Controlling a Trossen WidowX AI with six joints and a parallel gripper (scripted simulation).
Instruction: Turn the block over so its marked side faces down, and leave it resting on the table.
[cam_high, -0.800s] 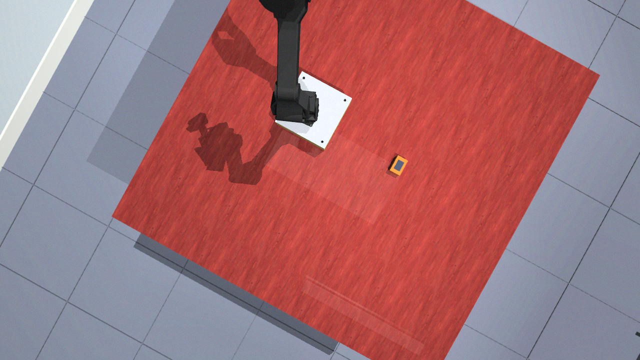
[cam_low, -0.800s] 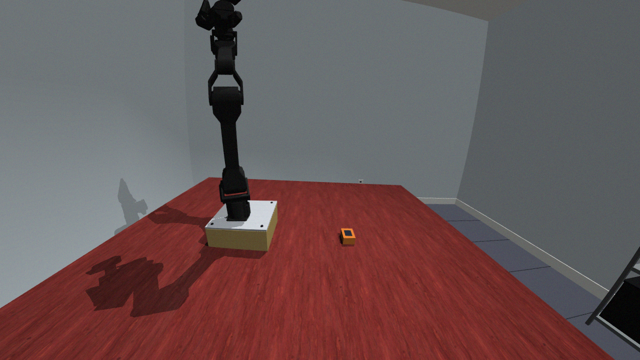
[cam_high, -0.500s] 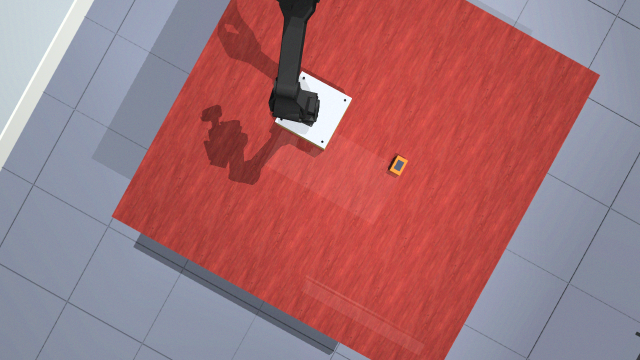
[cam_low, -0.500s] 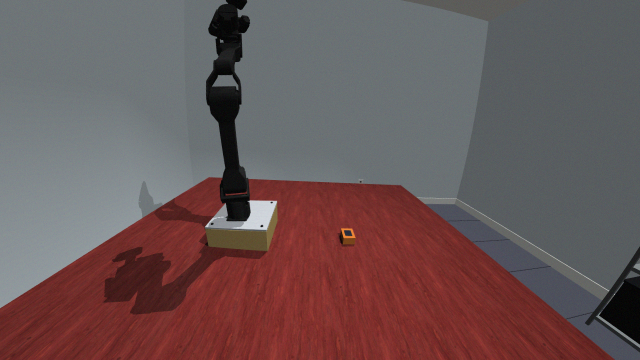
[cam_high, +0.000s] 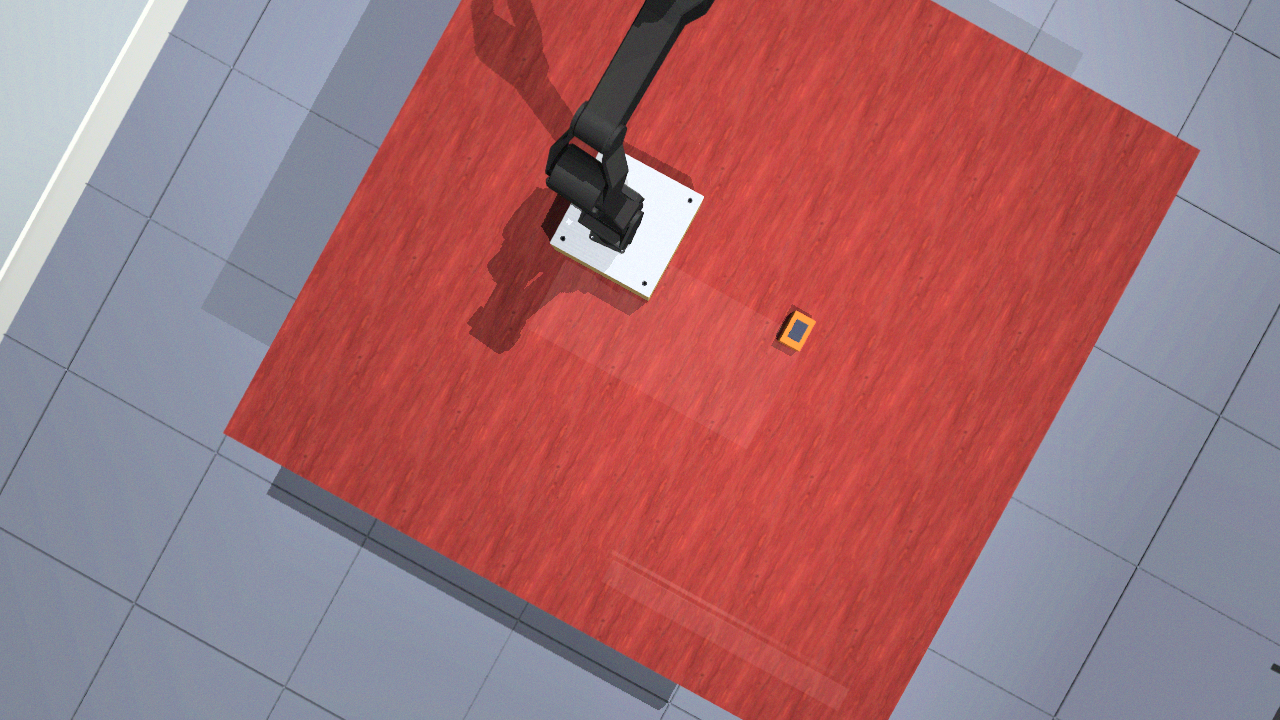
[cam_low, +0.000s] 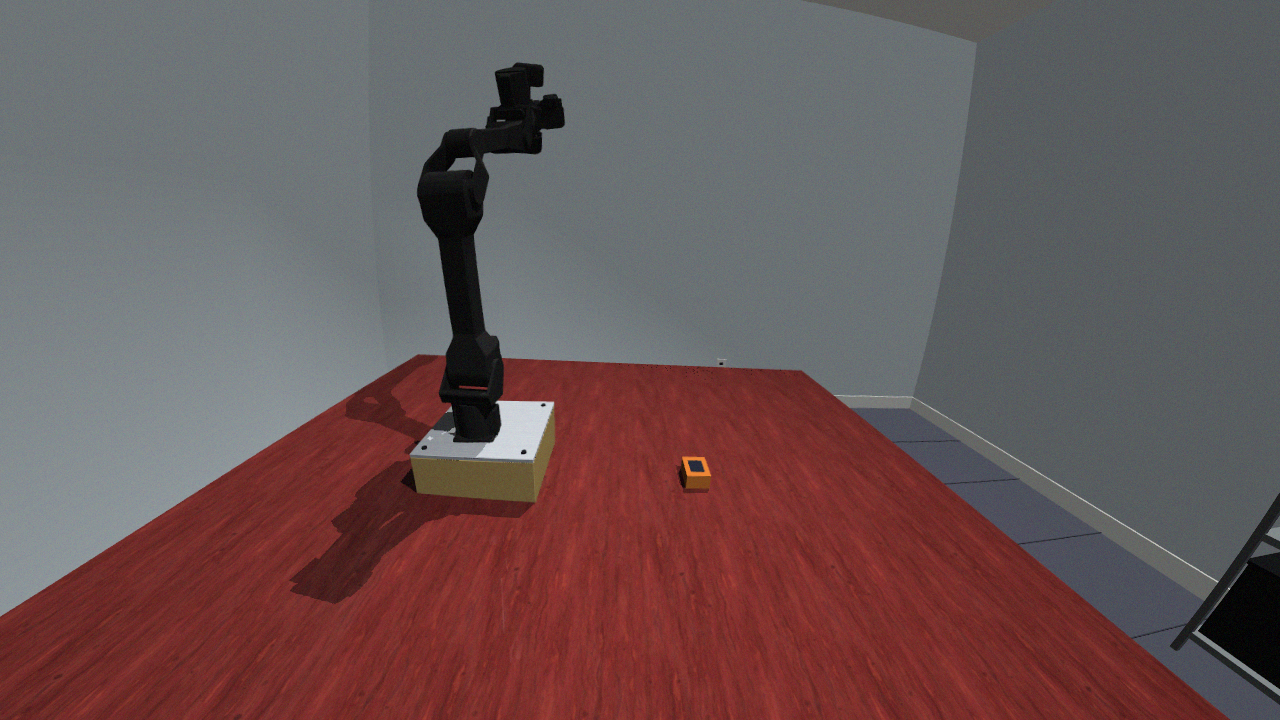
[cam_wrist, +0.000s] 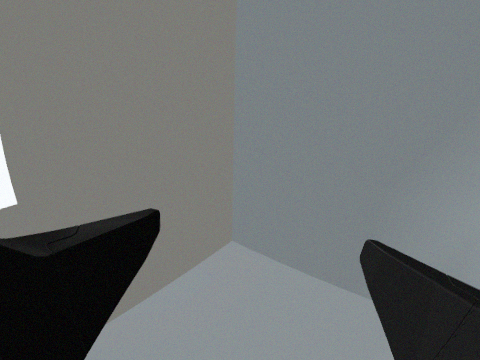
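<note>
My gripper tip is now 33 cm short of the orange block, 43 cm to the left of it and 69 cm above it.
</note>
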